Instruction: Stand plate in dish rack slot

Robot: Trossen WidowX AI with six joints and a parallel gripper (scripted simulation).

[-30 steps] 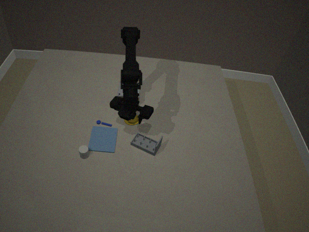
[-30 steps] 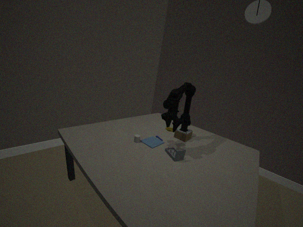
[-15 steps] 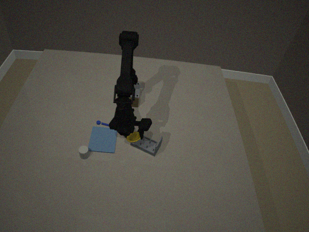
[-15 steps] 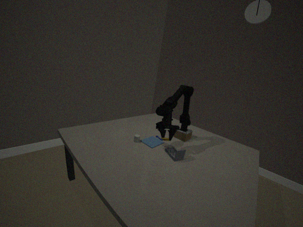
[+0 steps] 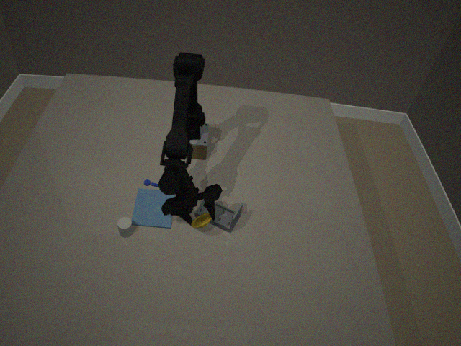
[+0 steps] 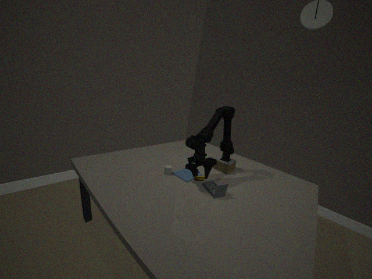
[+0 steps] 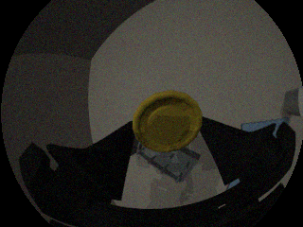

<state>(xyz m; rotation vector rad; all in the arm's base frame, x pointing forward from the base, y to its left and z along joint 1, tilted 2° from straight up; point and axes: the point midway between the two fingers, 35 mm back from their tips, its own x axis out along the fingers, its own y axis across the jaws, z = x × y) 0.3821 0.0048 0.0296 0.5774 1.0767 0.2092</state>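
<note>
My gripper tip is 7 cm past the grey dish rack, 6 cm to the right of it and 5 cm above it. Round my gripper tip: blue mat: 11 cm behind, 15 cm to the right, 7 cm below; white cup: 2 cm behind, 24 cm to the right, 5 cm below; yellow plate: 1 cm above.
</note>
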